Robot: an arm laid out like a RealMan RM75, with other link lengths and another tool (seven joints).
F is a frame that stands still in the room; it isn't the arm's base.
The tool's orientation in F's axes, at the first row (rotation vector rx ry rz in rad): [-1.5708 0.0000 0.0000]
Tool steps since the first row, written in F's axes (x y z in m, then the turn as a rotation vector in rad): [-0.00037 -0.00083 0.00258 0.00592 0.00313 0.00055]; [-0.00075 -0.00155 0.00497 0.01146 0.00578 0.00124]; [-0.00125 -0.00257 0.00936 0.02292 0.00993 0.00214]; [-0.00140 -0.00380 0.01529 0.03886 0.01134 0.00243]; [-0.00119 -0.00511 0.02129 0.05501 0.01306 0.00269]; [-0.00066 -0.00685 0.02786 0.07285 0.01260 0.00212]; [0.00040 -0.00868 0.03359 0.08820 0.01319 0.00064]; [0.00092 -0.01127 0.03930 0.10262 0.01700 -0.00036]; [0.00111 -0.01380 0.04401 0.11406 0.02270 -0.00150]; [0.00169 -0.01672 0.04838 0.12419 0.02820 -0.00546]
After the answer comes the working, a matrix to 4 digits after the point.
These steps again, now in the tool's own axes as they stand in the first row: [-0.00037 -0.00258 -0.00083 0.00592 -0.00055 0.00313]; [-0.00075 -0.00497 -0.00155 0.01146 -0.00124 0.00578]; [-0.00125 -0.00936 -0.00257 0.02292 -0.00214 0.00993]; [-0.00140 -0.01529 -0.00380 0.03886 -0.00243 0.01134]; [-0.00119 -0.02129 -0.00511 0.05501 -0.00269 0.01306]; [-0.00066 -0.02786 -0.00685 0.07285 -0.00212 0.01260]; [0.00040 -0.03359 -0.00868 0.08820 -0.00064 0.01319]; [0.00092 -0.03930 -0.01127 0.10262 0.00036 0.01700]; [0.00111 -0.04401 -0.01380 0.11406 0.00150 0.02270]; [0.00169 -0.04838 -0.01672 0.12419 0.00546 0.02820]
The tool's axes in the first row as the columns of a matrix, in F's axes (rounded; the answer above uses it unrounded):
[1.0000 0.0000 0.0000]
[0.0000 0.0000 1.0000]
[0.0000 -1.0000 0.0000]

